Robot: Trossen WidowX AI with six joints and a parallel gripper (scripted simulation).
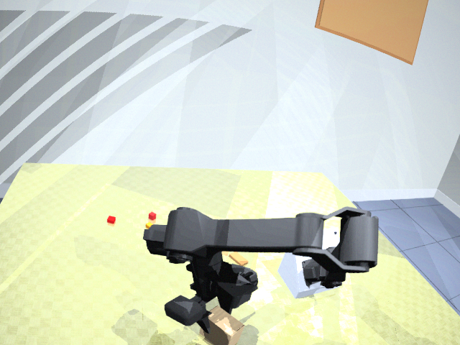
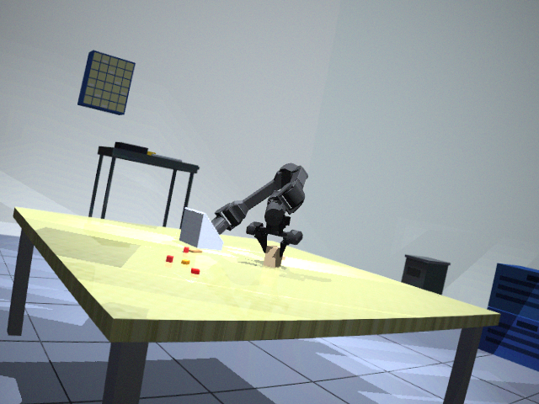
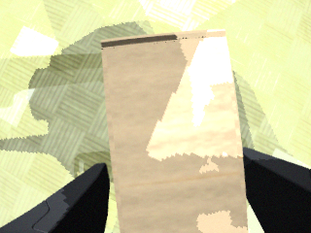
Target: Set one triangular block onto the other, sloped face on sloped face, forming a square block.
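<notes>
Right now my gripper tip is 1 cm to the left of the tan triangular block and 1 cm below it. The rest, counted from my gripper tip: small orange cube (4 cm ahead, 38 cm to the right, 3 cm below); then flat tan piece (15 cm behind, 22 cm to the right, 3 cm below).
</notes>
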